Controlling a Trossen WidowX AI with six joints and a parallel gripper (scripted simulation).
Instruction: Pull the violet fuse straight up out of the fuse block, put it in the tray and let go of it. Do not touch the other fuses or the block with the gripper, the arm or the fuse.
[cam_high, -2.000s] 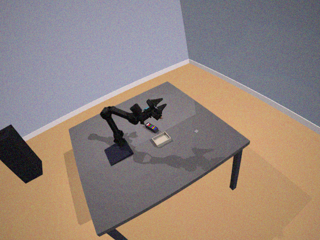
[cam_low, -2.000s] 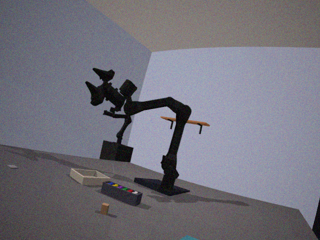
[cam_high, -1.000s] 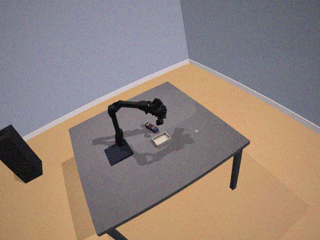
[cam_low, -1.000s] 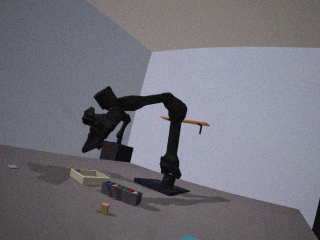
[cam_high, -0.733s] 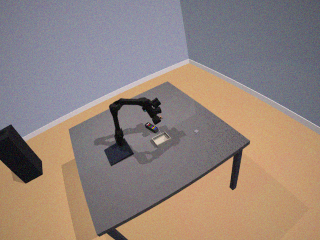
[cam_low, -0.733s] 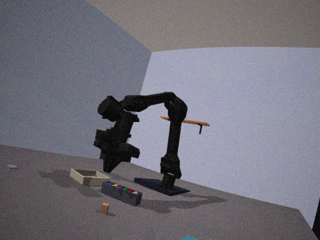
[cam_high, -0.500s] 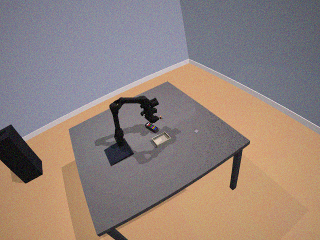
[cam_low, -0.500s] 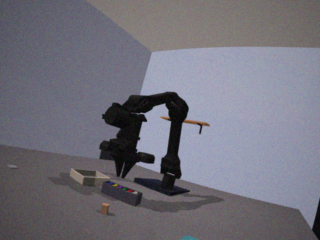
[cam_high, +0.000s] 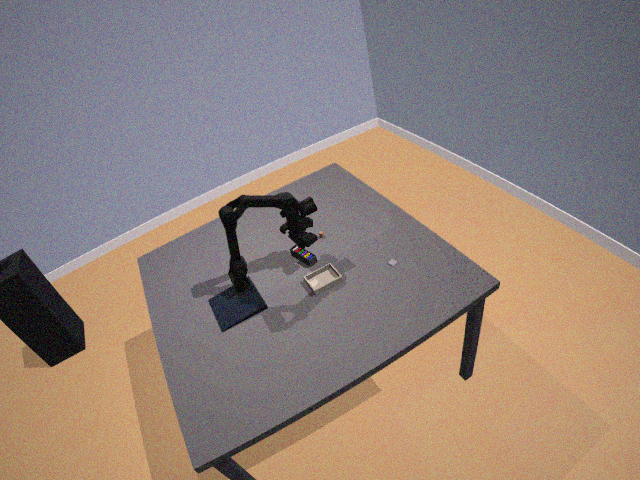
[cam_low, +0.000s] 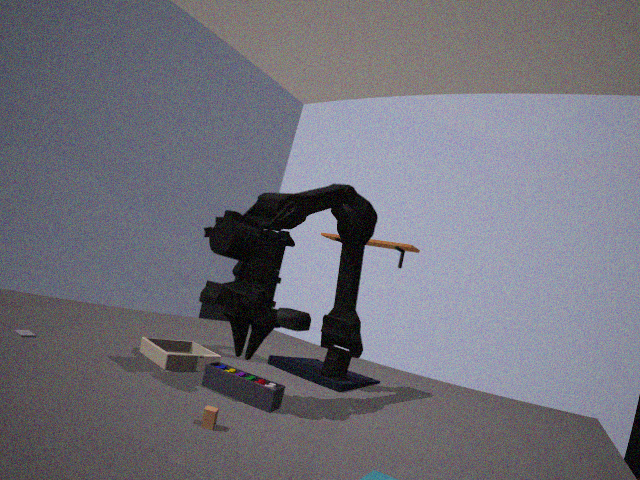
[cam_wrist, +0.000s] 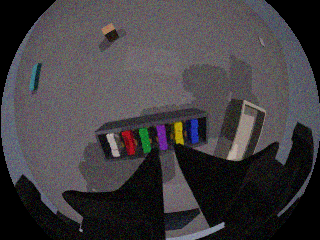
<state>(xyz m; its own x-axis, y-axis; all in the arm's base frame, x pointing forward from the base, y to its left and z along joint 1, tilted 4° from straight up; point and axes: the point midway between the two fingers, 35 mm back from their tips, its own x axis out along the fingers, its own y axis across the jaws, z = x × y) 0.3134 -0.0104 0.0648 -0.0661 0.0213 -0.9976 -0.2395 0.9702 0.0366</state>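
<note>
Right now the violet fuse is 4 cm below my gripper tip. The rest, counted from my gripper tip: flat pale chip (28 cm ahead, 28 cm to the right, 7 cm below); then beige tray (1 cm behind, 17 cm to the right, 7 cm below); then small tan cube (13 cm ahead, 8 cm to the left, 6 cm below).
</note>
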